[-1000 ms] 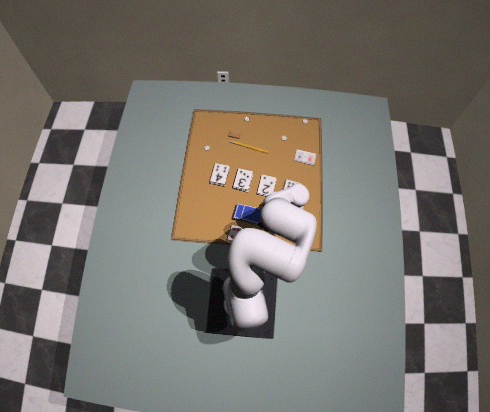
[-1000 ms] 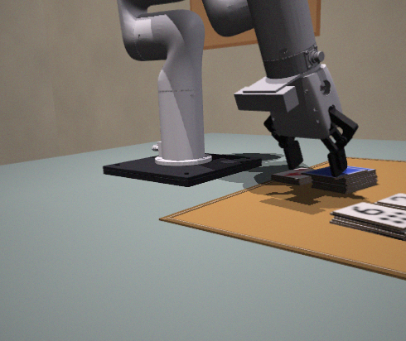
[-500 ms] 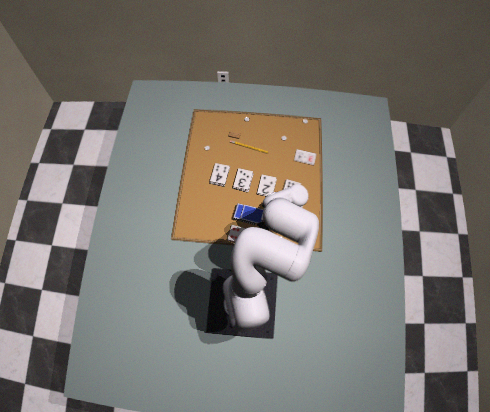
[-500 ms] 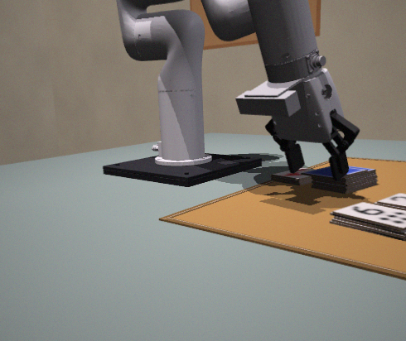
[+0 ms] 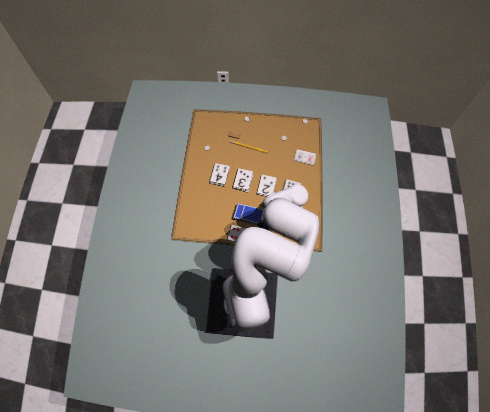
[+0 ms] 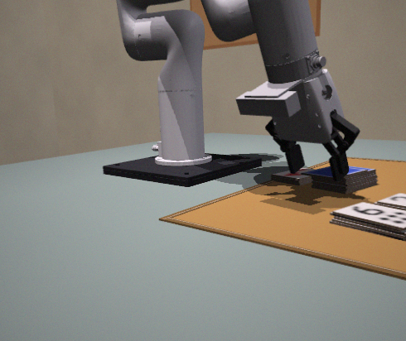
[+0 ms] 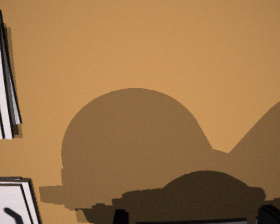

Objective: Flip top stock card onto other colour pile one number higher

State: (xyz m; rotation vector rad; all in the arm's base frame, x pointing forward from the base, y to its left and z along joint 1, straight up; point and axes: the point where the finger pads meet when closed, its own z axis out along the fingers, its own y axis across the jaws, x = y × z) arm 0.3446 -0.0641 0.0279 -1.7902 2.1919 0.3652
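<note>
My gripper is now 1 cm short of the red 2 card, 4 cm to the right of it and 2 cm above it. The rest, counted from my hand: black 6 card 13 cm ahead, 11 cm to the right, 3 cm below; brown mat 21 cm ahead, 6 cm to the left, 6 cm below; red 4 card 7 cm behind, 9 cm to the left, 3 cm below.
</note>
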